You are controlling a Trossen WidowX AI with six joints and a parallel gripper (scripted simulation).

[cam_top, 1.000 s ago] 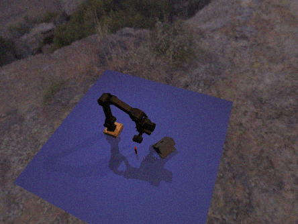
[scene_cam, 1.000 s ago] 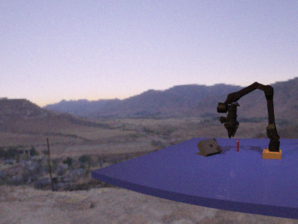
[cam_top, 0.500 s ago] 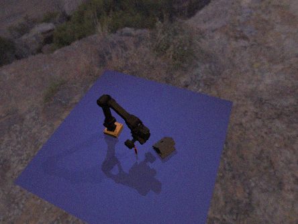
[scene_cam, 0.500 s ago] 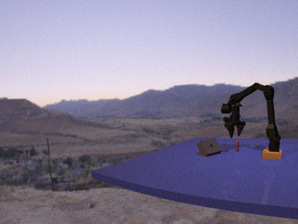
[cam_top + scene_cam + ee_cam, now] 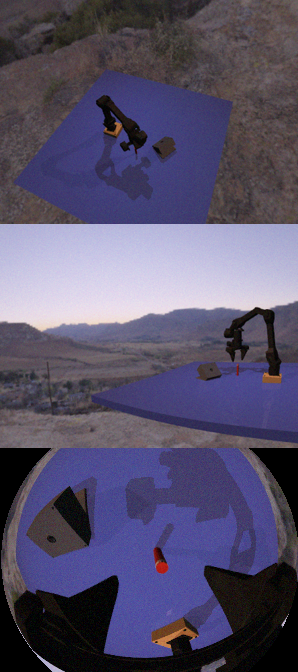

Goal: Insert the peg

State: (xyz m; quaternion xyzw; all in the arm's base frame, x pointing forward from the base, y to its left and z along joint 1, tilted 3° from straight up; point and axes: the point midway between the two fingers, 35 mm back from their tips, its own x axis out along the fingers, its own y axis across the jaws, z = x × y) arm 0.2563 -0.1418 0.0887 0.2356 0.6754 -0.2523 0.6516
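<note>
The peg is 4 cm below my gripper tip. From my gripper tip the other things lie so: sloped panel: 18 cm ahead, 9 cm to the left, 6 cm below.
</note>
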